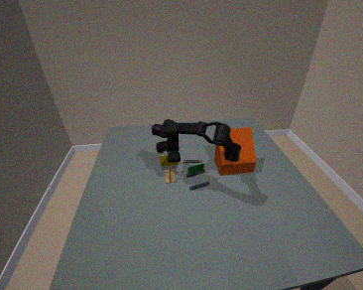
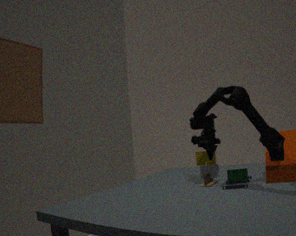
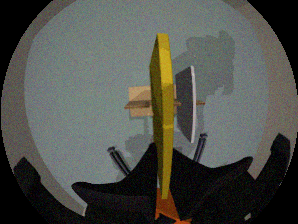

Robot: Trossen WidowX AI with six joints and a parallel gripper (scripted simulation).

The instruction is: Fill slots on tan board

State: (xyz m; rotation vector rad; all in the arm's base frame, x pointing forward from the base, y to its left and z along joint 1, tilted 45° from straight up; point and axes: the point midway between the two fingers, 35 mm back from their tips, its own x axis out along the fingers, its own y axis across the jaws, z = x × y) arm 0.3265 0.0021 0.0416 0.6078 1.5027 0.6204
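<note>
My gripper tip is now 30 mm short of the tan board, 30 mm to the left of it and 100 mm above it. From my gripper tip the other things lie so: yellow board (30 mm ahead); then green board (130 mm behind, 20 mm to the right, 100 mm below); then grey board (30 mm ahead, 50 mm to the right, 70 mm below).
</note>
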